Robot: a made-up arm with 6 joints.
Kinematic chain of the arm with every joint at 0, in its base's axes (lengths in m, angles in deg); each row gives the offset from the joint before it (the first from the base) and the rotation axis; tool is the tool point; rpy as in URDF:
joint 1: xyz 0 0 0.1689 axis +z
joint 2: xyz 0 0 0 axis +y
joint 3: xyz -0.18 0 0.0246 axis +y
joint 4: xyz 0.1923 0 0.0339 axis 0.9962 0 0.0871
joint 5: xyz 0 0 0 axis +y
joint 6: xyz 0.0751 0 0.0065 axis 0.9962 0 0.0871
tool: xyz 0 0 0 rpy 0 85 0
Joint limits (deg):
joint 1: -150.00..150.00
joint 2: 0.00..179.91
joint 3: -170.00..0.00
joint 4: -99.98..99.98
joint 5: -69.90..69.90
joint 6: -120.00..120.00
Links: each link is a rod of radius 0.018 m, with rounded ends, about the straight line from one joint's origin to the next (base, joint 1, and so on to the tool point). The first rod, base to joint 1, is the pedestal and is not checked.
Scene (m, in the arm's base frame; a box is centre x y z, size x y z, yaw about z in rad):
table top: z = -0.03
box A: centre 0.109 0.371 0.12 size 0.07 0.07 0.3 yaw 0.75
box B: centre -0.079 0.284 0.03 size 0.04 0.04 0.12 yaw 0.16
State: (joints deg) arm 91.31 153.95 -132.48 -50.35 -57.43 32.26
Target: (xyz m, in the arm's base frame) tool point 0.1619 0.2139 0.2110
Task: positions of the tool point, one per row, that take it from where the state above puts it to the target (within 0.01 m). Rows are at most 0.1 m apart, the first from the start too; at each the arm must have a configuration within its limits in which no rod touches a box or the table.
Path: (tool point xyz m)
1: -0.0438 0.3946 0.2751
2: -0.0292 0.3649 0.3296
3: -0.0156 0.3257 0.3755
4: -0.0035 0.2792 0.4110
5: 0.0437 0.2894 0.3621
6: 0.0920 0.2812 0.3105
7: 0.1336 0.2547 0.2591
8: 0.1619 0.2139 0.2110

